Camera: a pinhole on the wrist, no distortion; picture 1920 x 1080 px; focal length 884.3 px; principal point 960.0 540.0 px. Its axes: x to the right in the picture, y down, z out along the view. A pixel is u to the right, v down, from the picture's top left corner.
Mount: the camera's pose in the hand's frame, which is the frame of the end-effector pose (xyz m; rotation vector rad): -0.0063 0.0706 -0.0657 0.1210 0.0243 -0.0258
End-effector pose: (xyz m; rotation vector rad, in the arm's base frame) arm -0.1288 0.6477 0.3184 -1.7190 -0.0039 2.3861
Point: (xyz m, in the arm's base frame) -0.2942 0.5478 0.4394
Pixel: 663 787
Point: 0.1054 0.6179 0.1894
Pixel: behind the camera
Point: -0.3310 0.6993 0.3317
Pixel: 1149 361
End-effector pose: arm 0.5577 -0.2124 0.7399 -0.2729 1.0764 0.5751
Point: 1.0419 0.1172 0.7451
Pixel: 1341 549
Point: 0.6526 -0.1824 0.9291
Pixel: 514 318
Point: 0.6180 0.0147 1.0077
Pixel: 548 910
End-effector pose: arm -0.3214 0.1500 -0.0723 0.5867 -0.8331 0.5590
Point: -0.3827 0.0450 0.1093
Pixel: 1251 465
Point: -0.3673 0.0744 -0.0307
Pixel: 936 214
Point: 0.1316 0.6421 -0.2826
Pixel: behind the camera
